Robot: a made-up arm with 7 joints. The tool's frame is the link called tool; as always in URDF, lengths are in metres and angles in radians. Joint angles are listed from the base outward.
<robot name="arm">
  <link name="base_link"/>
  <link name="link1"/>
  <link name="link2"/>
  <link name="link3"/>
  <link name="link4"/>
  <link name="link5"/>
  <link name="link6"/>
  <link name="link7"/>
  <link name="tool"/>
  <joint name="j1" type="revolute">
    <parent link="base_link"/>
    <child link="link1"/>
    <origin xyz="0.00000 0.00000 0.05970" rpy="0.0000 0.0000 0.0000"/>
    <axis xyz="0 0 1"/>
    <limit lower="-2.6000" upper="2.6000"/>
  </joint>
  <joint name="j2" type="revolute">
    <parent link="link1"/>
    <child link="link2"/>
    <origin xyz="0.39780 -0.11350 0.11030" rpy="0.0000 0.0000 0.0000"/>
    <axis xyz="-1 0 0"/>
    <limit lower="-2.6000" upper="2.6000"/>
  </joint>
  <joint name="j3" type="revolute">
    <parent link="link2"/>
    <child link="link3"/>
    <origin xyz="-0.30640 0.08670 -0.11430" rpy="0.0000 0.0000 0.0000"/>
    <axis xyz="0 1 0"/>
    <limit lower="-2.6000" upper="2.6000"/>
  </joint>
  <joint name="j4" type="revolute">
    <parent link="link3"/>
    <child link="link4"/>
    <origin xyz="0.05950 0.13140 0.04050" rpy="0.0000 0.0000 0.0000"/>
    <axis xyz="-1 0 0"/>
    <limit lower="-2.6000" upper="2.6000"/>
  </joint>
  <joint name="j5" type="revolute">
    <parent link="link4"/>
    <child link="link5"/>
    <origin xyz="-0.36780 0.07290 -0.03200" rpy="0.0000 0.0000 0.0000"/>
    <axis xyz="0 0 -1"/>
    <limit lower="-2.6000" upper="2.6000"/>
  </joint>
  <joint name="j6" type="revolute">
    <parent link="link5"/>
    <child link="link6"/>
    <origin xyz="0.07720 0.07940 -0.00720" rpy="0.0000 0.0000 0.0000"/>
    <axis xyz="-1 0 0"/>
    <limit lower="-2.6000" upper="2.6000"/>
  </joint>
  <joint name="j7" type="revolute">
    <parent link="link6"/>
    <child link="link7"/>
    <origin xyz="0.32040 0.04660 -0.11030" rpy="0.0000 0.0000 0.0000"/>
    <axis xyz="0 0 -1"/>
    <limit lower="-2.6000" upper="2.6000"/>
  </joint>
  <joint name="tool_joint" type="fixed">
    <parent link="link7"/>
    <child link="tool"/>
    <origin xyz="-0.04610 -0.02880 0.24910" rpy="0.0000 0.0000 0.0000"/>
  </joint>
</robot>
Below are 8 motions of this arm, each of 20 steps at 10 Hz.
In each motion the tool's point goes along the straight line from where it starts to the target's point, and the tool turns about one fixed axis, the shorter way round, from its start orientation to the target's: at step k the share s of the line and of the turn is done. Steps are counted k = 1, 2, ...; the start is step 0. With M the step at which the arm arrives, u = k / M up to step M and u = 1 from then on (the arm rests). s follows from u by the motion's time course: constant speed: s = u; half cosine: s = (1 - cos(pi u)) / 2; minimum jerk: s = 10 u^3 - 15 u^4 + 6 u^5.
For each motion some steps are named. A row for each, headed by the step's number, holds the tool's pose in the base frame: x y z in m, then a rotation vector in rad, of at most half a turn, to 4 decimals.
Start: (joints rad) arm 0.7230 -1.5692 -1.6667 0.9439 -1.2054 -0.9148 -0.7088
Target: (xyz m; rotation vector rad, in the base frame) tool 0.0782 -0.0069 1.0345 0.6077 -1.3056 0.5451
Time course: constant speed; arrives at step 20
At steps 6, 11, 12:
6: 0.1677 0.2328 0.7764 0.9011 -0.9893 0.9456
11: 0.1358 0.1472 0.8686 0.7999 -1.1101 0.8058
12: 0.1294 0.1301 0.8870 0.7792 -1.1332 0.7774

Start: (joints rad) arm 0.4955 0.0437 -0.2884 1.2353 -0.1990 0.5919 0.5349
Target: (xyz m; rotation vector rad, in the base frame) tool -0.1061 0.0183 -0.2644 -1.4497 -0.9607 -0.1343
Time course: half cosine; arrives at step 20
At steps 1, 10, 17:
1: 0.0183 0.2876 -0.2087 -1.5686 -1.0398 -0.0710
10: -0.0435 0.1538 -0.2364 -1.5096 -1.0006 -0.1029
17: -0.0993 0.0331 -0.2613 -1.4562 -0.9651 -0.1309

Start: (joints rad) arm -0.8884 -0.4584 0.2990 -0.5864 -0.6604 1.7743 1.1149
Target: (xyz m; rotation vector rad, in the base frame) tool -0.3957 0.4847 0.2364 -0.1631 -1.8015 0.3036
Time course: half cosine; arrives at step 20
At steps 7, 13, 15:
7: 0.1402 0.3389 0.4640 -0.5466 -1.0168 -1.1235
13: -0.1944 0.4300 0.3219 -0.3286 -1.5739 -0.2648
15: -0.2877 0.4553 0.2822 -0.2550 -1.6902 -0.0056

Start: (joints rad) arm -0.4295 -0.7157 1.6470 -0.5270 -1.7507 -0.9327 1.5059
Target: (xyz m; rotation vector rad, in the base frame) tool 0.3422 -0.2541 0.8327 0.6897 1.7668 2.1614
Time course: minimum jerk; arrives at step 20
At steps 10, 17, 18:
10: 0.4132 -0.1715 0.7707 1.1706 1.9988 1.5023
17: 0.3460 -0.2497 0.8294 0.7179 1.7834 2.1293
18: 0.3434 -0.2527 0.8316 0.6988 1.7722 2.1511

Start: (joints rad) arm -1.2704 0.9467 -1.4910 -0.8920 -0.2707 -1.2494 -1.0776
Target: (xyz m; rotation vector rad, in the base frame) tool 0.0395 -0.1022 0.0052 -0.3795 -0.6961 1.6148
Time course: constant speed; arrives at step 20
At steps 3, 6, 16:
3: 0.0393 0.0296 -0.0671 0.2601 -0.6507 1.5892
6: 0.0394 0.0063 -0.0543 0.1479 -0.6616 1.6006
16: 0.0395 -0.0712 -0.0118 -0.2283 -0.6890 1.6173

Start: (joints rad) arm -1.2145 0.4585 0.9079 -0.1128 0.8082 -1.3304 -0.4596
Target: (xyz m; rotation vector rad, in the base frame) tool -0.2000 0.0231 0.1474 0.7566 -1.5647 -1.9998
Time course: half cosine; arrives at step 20
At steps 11, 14, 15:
11: -0.1650 -0.0233 0.1458 0.5709 -1.0852 -2.0288
14: -0.1829 0.0004 0.1466 0.6659 -1.3287 -2.0239
15: -0.1878 0.0070 0.1468 0.6922 -1.3967 -2.0190

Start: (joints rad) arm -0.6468 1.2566 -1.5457 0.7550 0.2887 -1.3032 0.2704
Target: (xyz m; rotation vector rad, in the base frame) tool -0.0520 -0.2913 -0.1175 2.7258 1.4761 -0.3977
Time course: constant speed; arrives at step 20
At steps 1, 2, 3, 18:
1: -0.1028 -0.1209 -0.0425 -0.6389 -1.0950 0.4724
2: -0.1001 -0.1298 -0.0464 -0.7435 -1.1335 0.4784
3: -0.0974 -0.1388 -0.0504 -0.8489 -1.1704 0.4836
18: -0.0573 -0.2734 -0.1096 -2.5185 -1.4937 0.4332

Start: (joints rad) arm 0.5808 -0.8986 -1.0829 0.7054 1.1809 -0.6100 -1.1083
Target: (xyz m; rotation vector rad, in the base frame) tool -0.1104 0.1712 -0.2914 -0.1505 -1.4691 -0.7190
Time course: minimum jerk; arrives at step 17
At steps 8, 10, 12, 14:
8: -0.1611 0.0039 -0.0624 0.2661 -1.3518 -0.5019
10: -0.1413 0.0694 -0.1519 0.1058 -1.4030 -0.5882
12: -0.1246 0.1244 -0.2273 -0.0317 -1.4408 -0.6594
14: -0.1142 0.1587 -0.2743 -0.1186 -1.4619 -0.7032

